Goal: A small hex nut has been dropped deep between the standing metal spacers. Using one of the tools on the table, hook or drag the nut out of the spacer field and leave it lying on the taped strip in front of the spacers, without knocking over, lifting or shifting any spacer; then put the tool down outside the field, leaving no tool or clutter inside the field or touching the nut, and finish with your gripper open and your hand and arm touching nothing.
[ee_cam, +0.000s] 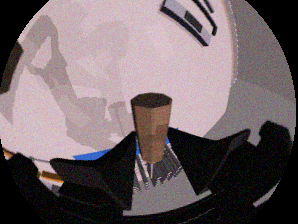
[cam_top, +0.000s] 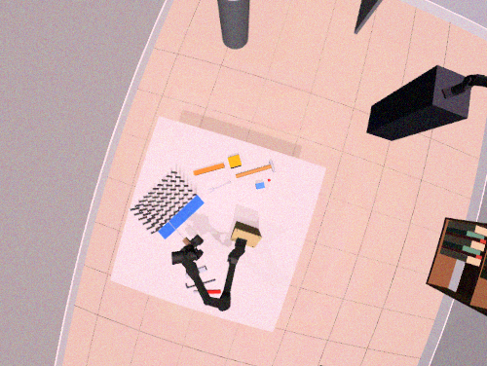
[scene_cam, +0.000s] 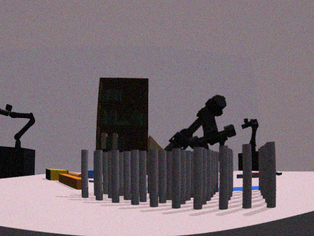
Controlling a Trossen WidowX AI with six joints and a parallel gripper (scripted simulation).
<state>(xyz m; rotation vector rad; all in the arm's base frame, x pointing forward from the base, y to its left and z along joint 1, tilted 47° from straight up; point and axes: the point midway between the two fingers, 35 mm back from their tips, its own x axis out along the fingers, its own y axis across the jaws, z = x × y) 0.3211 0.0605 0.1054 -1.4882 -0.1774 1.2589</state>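
My gripper tip is 130 mm to the left of the blue taped strip, 120 mm short of it and 100 mm above it. Round my gripper tip: red-handled tool 360 mm to the left, 190 mm behind, 90 mm below; grey block 230 mm to the left, 80 mm below, 80 mm behind; orange bar 520 mm to the right, 80 mm below, 10 mm ahead.
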